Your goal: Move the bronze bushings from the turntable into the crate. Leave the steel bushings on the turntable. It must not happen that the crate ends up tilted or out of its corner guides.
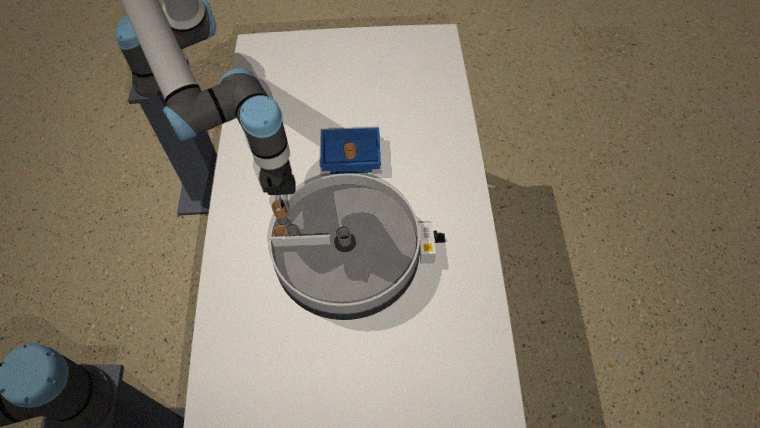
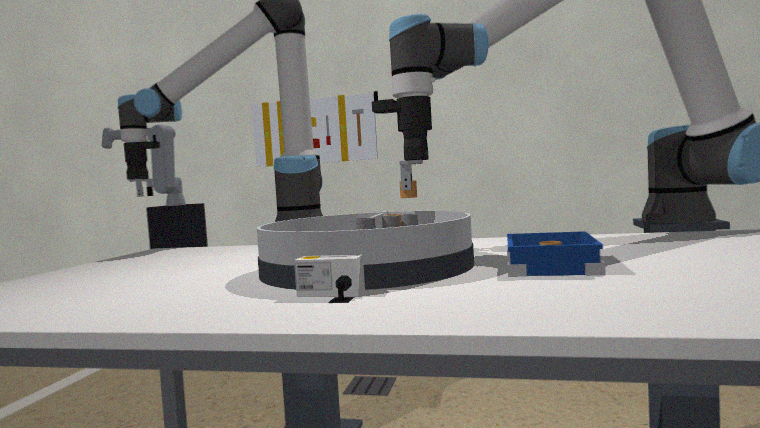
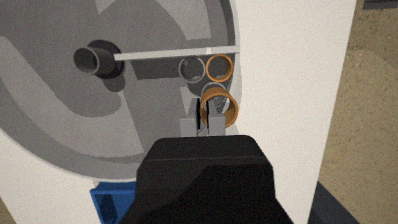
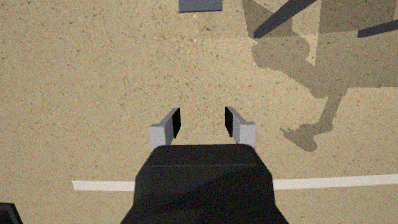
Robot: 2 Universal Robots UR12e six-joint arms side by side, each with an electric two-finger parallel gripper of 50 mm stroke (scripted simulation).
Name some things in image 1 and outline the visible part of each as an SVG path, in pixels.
A blue crate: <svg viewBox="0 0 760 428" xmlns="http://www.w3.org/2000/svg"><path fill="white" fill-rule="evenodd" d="M379 127L322 130L320 168L322 168L322 171L330 171L330 174L372 173L372 169L380 169ZM348 142L352 142L356 146L356 157L353 159L347 159L344 154L344 145Z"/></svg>
